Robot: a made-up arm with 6 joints.
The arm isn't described. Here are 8 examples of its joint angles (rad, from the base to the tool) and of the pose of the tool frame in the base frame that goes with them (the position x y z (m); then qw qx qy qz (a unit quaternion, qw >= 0)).
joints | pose
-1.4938 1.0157 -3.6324 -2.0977 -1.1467 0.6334 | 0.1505 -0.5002 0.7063 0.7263 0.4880 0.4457 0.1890
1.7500 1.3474 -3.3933 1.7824 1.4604 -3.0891 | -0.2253 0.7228 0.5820 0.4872 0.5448 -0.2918 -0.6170
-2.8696 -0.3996 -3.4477 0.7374 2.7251 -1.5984 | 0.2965 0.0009 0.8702 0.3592 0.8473 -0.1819 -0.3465
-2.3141 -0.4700 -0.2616 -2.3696 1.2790 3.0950 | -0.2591 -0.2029 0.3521 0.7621 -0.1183 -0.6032 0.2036
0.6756 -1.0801 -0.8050 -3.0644 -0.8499 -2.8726 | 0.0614 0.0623 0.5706 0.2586 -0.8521 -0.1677 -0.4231
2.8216 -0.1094 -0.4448 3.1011 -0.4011 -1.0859 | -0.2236 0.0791 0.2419 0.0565 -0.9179 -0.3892 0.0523
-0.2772 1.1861 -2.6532 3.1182 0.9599 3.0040 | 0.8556 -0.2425 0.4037 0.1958 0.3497 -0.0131 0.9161
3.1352 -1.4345 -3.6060 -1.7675 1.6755 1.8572 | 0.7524 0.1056 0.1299 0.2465 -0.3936 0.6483 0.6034
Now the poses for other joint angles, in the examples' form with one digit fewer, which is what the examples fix.
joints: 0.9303 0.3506 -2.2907 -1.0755 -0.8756 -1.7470
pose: 0.204 0.469 0.861 0.575 -0.397 0.237 0.675
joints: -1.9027 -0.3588 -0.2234 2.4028 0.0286 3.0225
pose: -0.124 -0.196 0.240 0.290 0.829 -0.474 0.065
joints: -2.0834 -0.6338 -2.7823 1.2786 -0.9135 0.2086
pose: 0.079 0.399 0.930 0.201 -0.356 0.332 0.850
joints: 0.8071 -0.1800 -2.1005 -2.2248 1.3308 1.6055
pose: 0.241 0.158 1.056 0.122 0.281 -0.345 0.887
